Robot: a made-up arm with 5 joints.
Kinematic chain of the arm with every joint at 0, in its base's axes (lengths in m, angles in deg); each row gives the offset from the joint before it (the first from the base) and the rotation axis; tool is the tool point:
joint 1: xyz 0 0 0.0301 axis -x
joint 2: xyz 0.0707 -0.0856 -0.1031 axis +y
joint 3: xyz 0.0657 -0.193 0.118 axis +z
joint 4: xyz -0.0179 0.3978 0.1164 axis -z
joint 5: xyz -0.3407 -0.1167 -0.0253 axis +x
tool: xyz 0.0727 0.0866 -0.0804
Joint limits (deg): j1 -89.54..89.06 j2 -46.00..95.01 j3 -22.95..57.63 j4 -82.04..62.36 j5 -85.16..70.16
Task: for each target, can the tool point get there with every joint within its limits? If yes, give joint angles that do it. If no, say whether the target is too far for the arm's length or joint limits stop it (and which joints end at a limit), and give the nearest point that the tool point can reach.
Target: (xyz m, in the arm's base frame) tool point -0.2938 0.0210 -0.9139
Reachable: no: joint limits stop it (at a limit: joint 2, joint 3, joint 5) | nearest point -0.3279 0.0111 -0.4705 | short by 0.445 m
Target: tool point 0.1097 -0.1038 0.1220
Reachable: yes | joints -12.09 73.87 1.18 -9.42 -65.72
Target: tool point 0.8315 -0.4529 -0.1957
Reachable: no: joint limits stop it (at a limit: joint 1, joint 2, joint 3, joint 5) | nearest point 0.3789 -0.3989 -0.1553 | short by 0.458 m
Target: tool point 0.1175 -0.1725 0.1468
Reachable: yes | joints -22.91 72.25 18.43 -25.29 0.35
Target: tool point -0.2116 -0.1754 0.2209
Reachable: yes | joints 13.82 19.26 40.45 -13.21 6.84
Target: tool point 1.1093 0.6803 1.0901
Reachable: no: too far | nearest point 0.3789 0.2376 0.4003 | short by 1.098 m
